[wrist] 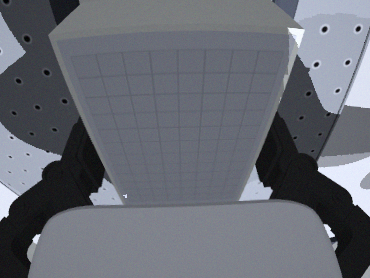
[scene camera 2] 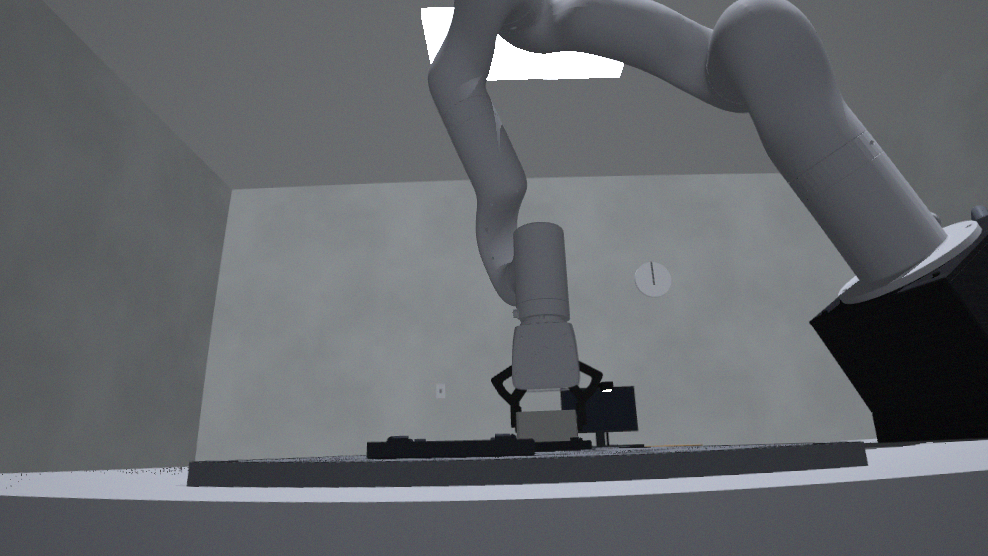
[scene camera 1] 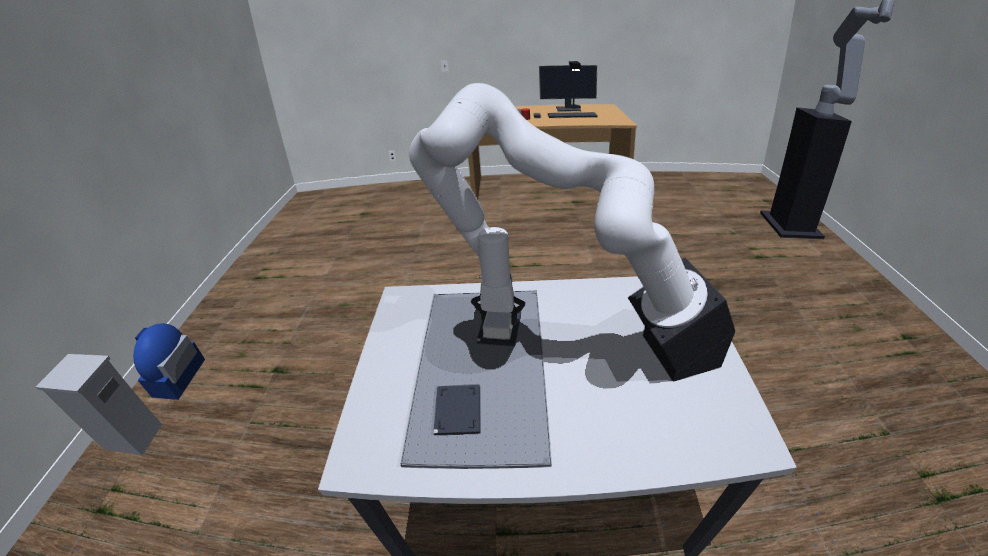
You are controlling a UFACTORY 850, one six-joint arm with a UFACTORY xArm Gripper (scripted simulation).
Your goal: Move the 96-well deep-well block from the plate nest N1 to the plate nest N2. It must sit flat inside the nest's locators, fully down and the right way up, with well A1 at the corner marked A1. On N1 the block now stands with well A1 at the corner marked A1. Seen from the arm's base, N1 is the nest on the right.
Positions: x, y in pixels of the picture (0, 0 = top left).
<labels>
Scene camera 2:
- my gripper: 549, 431
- grey 96-well deep-well block: 558, 425
</labels>
